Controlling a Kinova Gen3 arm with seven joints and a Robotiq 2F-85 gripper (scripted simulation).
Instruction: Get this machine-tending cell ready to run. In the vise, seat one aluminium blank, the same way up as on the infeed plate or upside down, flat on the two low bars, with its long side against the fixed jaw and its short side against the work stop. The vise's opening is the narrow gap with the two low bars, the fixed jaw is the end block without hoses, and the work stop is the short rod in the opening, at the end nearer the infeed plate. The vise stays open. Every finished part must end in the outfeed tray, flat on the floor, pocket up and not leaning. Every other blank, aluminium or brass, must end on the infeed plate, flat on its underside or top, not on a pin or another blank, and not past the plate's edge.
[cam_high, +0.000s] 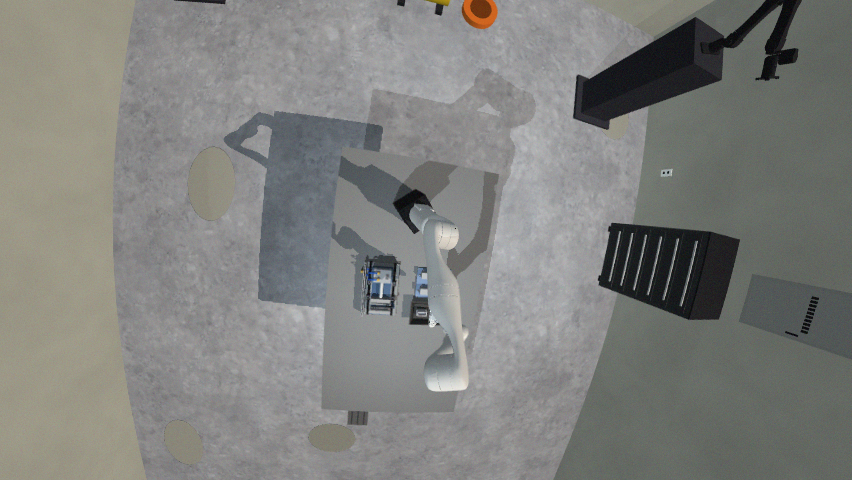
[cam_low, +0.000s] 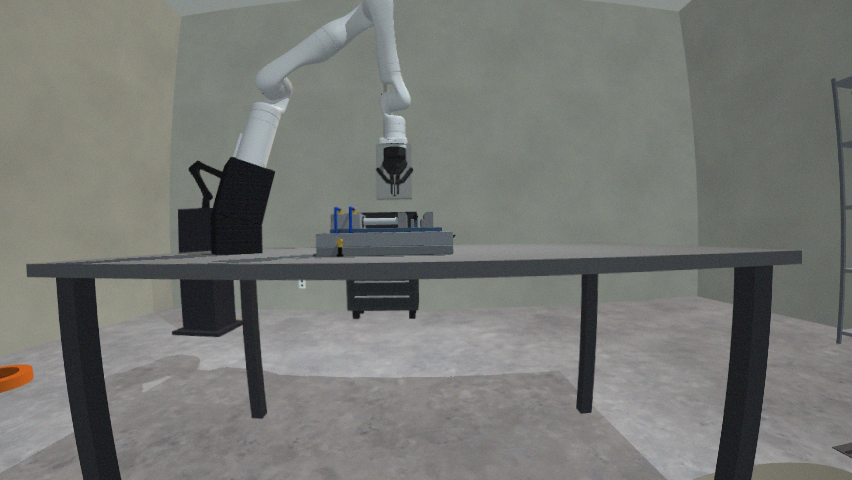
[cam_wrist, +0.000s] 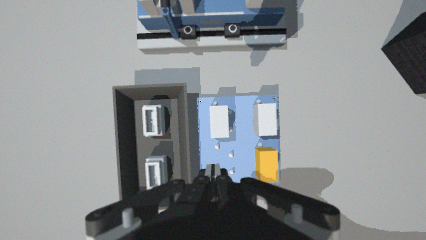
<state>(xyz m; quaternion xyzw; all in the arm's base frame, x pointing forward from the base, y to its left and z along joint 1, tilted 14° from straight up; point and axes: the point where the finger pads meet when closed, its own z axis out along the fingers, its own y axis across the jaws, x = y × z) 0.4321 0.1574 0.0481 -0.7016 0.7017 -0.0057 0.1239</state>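
Now: the brass blank 110 mm behind my hand, 40 mm to the left of it and 170 mm below it. Also, from my hand: vise 290 mm to the right, 150 mm below; white rod 20 mm behind, 290 mm to the right, 120 mm below.
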